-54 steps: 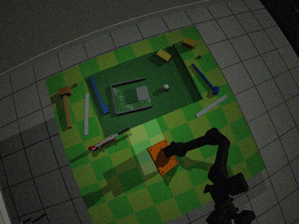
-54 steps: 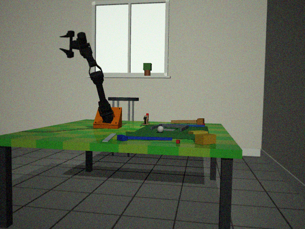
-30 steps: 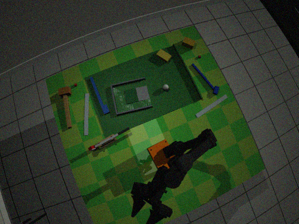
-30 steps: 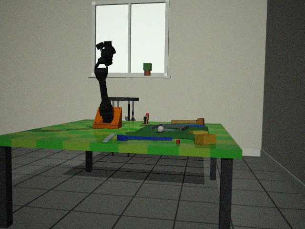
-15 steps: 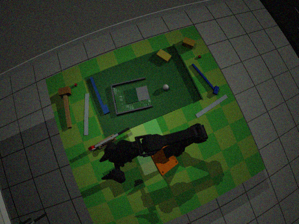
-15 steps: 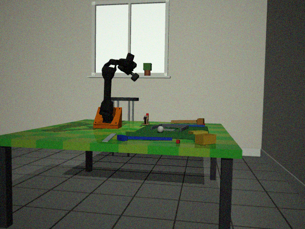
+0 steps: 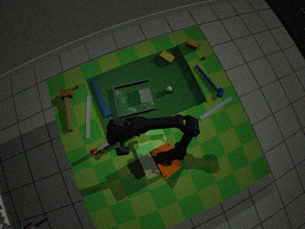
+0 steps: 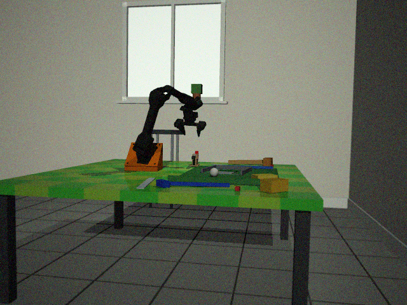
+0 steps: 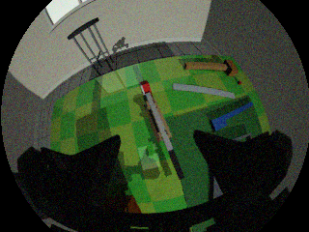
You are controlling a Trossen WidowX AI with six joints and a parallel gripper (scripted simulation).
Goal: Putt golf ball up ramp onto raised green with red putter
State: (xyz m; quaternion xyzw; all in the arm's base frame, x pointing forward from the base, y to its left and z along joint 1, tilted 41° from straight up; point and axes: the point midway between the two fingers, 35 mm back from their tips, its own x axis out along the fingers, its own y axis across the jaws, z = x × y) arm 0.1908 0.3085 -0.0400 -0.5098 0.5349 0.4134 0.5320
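Now: gripper tip 1 cm short of the red putter, 4 cm to the right of it and 13 cm above it. The rest, counted from my gripper tip: white golf ball (21 cm ahead, 45 cm to the right, 16 cm below).
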